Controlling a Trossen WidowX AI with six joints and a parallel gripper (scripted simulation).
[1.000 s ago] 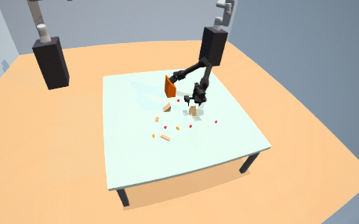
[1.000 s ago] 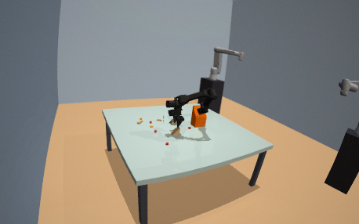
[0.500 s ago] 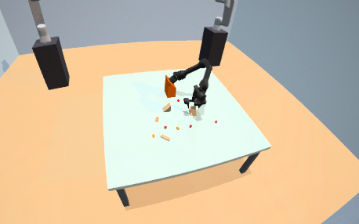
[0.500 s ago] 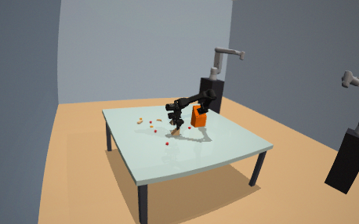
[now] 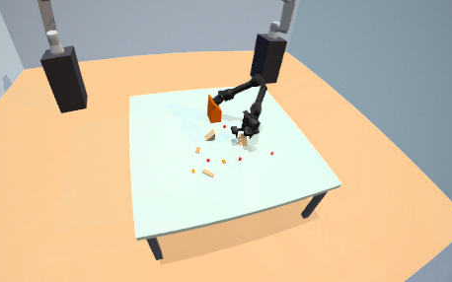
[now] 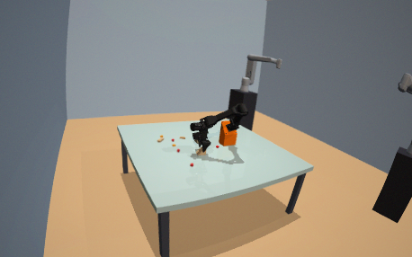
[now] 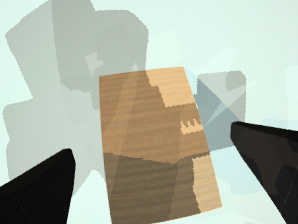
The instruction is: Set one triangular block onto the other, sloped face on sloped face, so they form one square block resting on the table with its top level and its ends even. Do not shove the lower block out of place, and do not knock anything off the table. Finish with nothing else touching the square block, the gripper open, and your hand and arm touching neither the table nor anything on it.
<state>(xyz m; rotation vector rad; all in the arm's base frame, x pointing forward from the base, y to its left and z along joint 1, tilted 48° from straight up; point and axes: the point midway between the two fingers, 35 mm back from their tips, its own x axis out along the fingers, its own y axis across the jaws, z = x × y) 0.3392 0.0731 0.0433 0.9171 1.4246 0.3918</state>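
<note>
Now: the tan triangular block 20 mm below my gripper tip and 10 mm behind it. From my gripper tip the other things lie so: flat wooden bar 330 mm to the right, 180 mm ahead, 30 mm below.
</note>
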